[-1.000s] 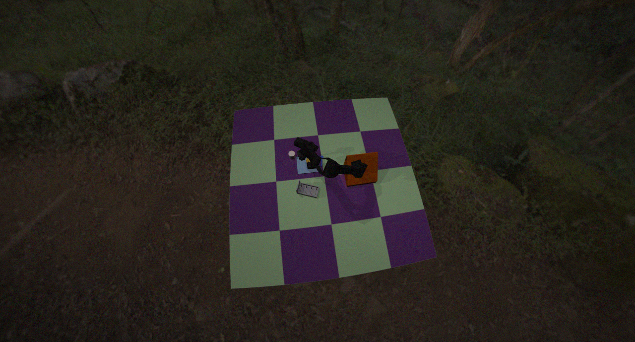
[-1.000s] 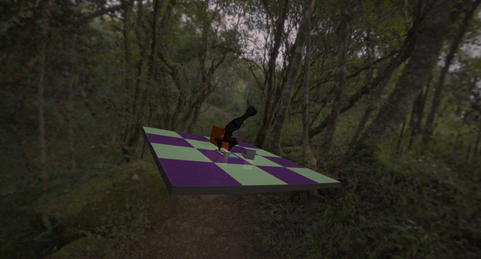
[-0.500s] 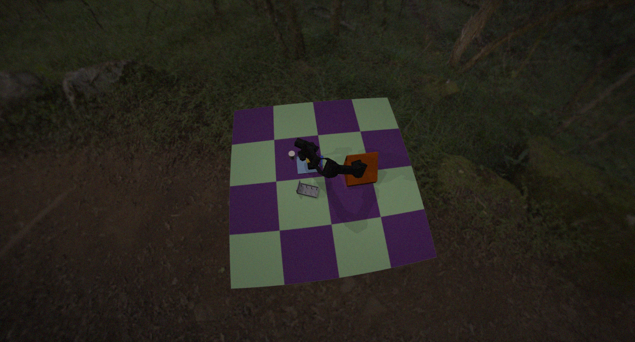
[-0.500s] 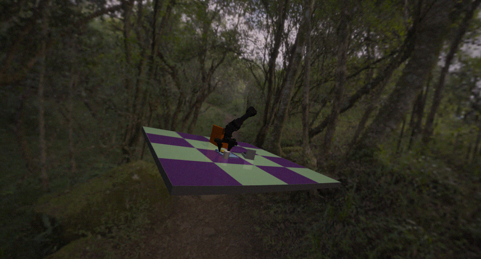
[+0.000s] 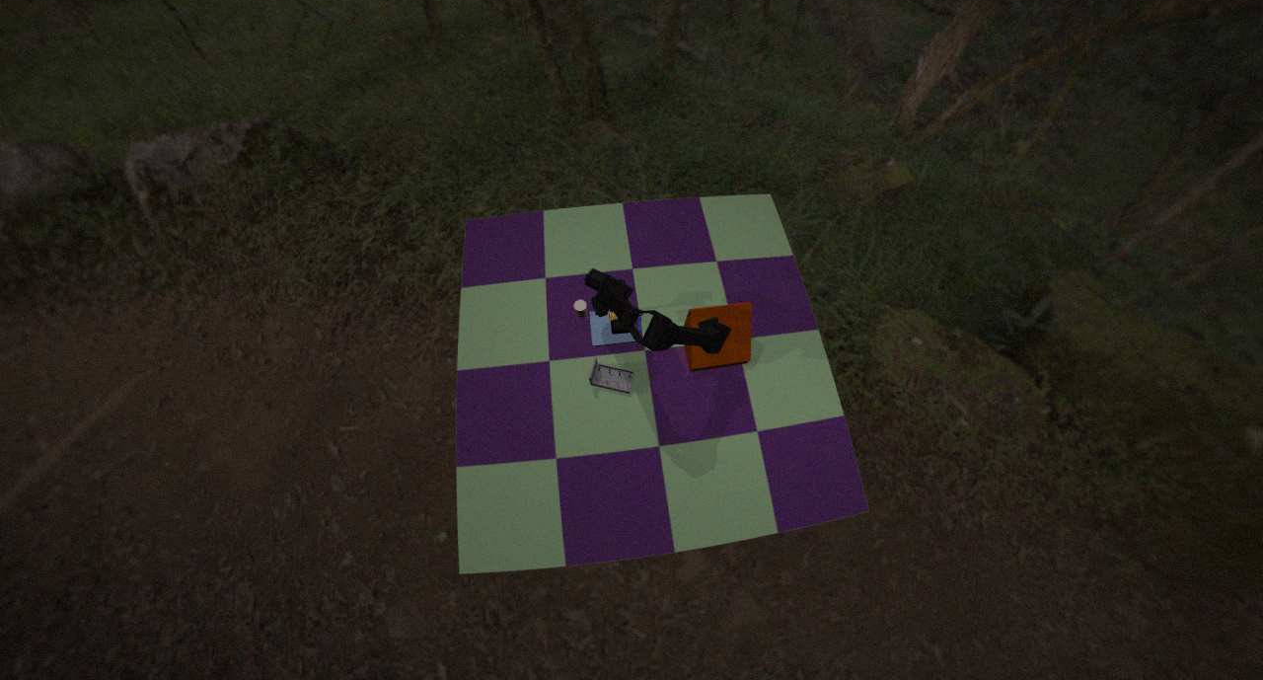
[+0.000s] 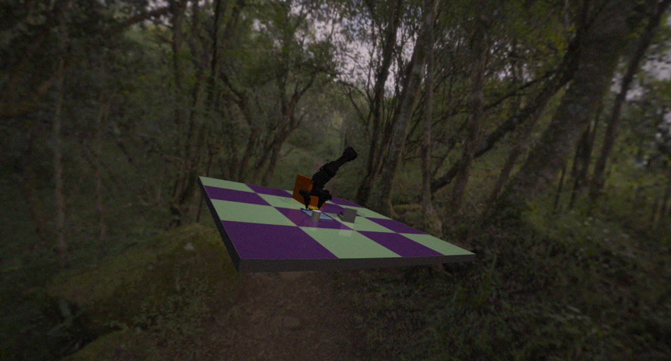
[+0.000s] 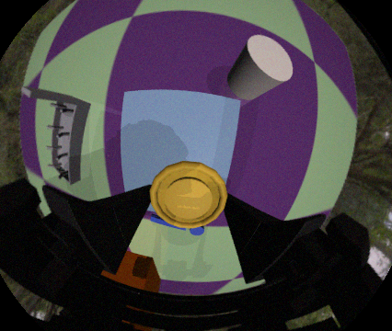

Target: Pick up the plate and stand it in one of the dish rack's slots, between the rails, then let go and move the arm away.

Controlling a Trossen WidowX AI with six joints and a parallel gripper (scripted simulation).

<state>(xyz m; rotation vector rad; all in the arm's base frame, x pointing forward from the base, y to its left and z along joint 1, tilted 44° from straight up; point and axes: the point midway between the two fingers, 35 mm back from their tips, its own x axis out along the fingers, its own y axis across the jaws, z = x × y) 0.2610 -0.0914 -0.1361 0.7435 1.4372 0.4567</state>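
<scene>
Now: the light blue mat 3 cm ahead of my gripper tip, 2 cm to the left of it and 2 cm below it. From my gripper tip the other things lie so: blue utensil 7 cm behind, 2 cm below, 1 cm to the left; white cylinder 12 cm ahead, 7 cm to the right; yellow plate 1 cm above.
</scene>
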